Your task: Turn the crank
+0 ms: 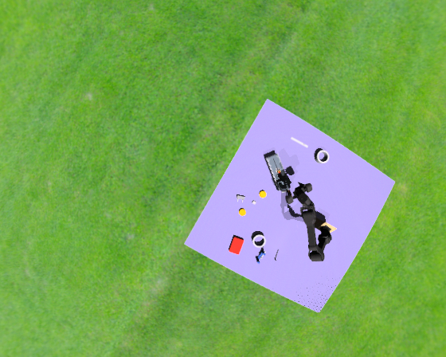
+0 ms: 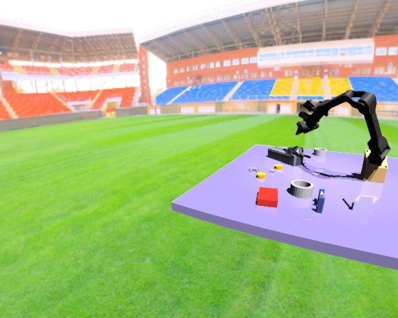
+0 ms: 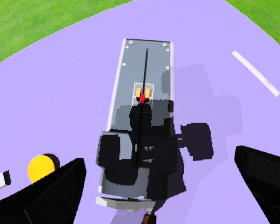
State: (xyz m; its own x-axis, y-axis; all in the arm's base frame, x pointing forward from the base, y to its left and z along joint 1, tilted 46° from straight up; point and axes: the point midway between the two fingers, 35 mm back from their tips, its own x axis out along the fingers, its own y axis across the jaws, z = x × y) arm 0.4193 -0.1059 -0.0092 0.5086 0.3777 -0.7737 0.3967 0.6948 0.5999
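Now: gripper tip 130 mm above the brown crank handle, 60 mm past it and 30 mm to the right of it. Also, from my gripper tip: red pointer: 120 mm below, 100 mm ahead, 40 mm to the right; then white bar: 340 mm to the right, 200 mm below, 80 mm ahead; then small grey bracket: 280 mm to the left, 200 mm below, 200 mm ahead.
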